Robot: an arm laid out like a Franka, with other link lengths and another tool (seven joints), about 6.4 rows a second.
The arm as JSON. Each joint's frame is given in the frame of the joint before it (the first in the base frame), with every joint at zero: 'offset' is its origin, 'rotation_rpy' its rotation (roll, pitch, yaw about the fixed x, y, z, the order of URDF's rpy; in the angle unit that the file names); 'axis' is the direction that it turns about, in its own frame. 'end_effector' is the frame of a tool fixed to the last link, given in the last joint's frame.
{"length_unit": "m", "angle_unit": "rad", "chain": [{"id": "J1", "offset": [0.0, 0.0, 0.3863], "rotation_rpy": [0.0, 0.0, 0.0], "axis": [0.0, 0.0, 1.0]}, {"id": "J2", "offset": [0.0, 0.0, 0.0], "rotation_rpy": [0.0, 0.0, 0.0], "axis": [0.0, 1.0, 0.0]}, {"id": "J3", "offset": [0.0, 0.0, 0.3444], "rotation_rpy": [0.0, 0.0, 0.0], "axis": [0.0, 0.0, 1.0]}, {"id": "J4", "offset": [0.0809, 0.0, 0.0], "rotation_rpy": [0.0, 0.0, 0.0], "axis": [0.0, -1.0, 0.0]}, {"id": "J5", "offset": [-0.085, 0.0, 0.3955], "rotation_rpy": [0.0, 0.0, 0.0], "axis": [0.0, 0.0, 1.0]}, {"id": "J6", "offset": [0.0, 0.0, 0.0], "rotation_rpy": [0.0, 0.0, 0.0], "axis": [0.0, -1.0, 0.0]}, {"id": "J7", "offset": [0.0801, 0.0, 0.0], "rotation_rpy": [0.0, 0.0, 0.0], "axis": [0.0, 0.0, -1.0]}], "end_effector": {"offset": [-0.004, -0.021, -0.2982], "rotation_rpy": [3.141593, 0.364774, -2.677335]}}
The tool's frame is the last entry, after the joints.
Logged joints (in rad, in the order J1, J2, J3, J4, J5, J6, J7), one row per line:
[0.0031 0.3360 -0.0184 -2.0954 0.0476 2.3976 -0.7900]
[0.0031 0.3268 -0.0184 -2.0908 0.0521 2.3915 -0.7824]
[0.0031 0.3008 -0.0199 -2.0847 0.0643 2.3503 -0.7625]
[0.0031 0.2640 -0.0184 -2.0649 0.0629 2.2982 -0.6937]
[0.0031 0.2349 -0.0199 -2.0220 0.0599 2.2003 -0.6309]
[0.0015 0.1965 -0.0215 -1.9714 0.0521 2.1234 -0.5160]
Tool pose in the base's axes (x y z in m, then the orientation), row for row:
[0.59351 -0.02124 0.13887 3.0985 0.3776 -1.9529]
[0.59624 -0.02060 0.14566 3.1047 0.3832 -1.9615]
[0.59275 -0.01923 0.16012 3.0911 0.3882 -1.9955]
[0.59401 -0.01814 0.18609 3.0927 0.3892 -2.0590]
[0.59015 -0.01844 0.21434 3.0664 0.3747 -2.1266]
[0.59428 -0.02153 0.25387 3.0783 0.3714 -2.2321]
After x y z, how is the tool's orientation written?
As angles about the fixed x, y, z axes (roll, pitch, yaw), in radians.
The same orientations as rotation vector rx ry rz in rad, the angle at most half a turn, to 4 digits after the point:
[-1.5951 2.3393 0.3535]
[-1.5790 2.3399 0.3479]
[-1.5409 2.3622 0.3604]
[-1.4608 2.4036 0.3446]
[-1.3925 2.4627 0.3536]
[-1.2532 2.5250 0.3128]

